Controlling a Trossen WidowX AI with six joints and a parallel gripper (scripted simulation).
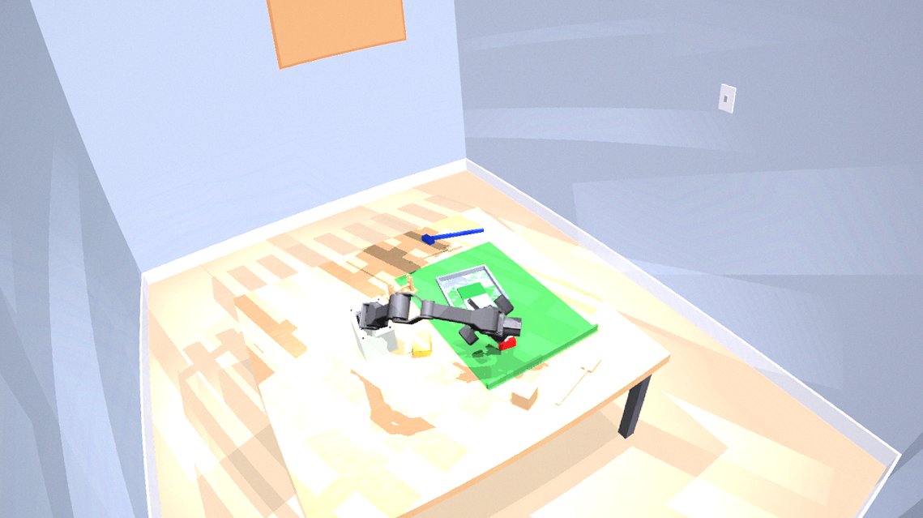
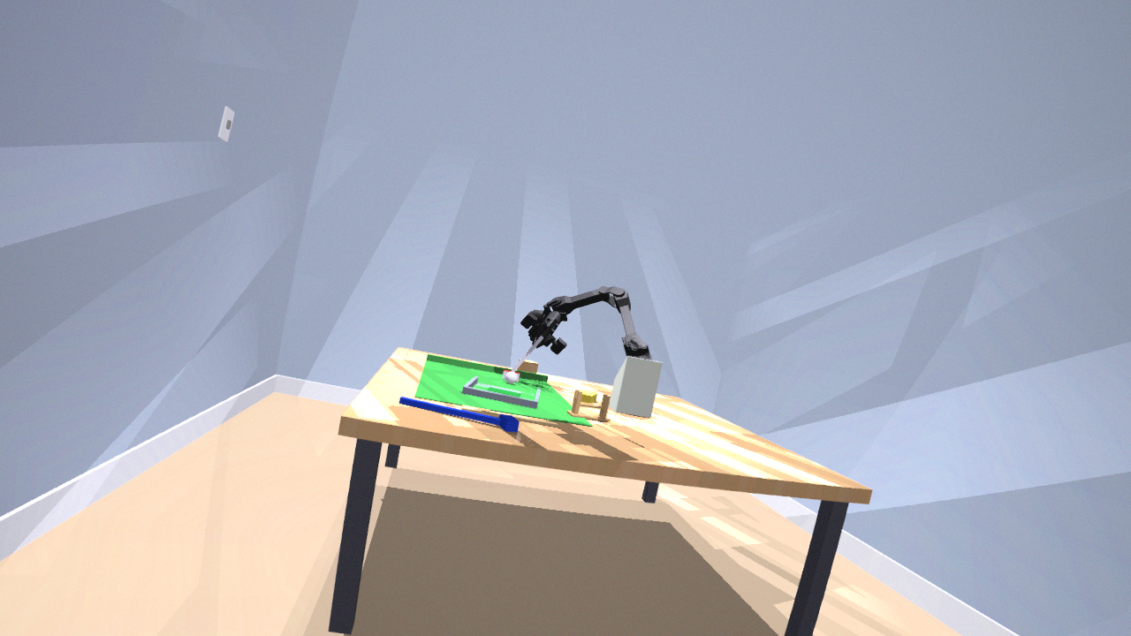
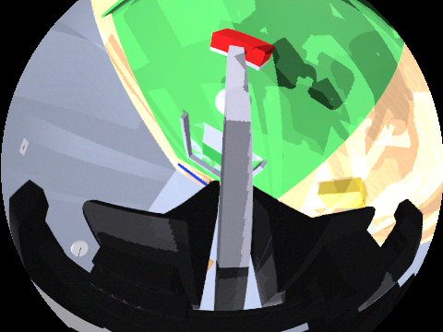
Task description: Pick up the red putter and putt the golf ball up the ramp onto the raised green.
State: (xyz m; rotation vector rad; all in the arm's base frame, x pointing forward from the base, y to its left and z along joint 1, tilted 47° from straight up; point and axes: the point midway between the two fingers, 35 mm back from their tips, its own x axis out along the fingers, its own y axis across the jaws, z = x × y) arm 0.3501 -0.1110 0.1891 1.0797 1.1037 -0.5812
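Now: gripper tip 12 cm above the white golf ball, 6 cm to the right of it and 6 cm short of it. The rest, counted from my gripper tip: yellow block 20 cm behind, 13 cm below, 12 cm to the left; tan block 27 cm to the right, 12 cm below, 1 cm behind; wooden rack 43 cm to the left, 17 cm behind, 11 cm below.
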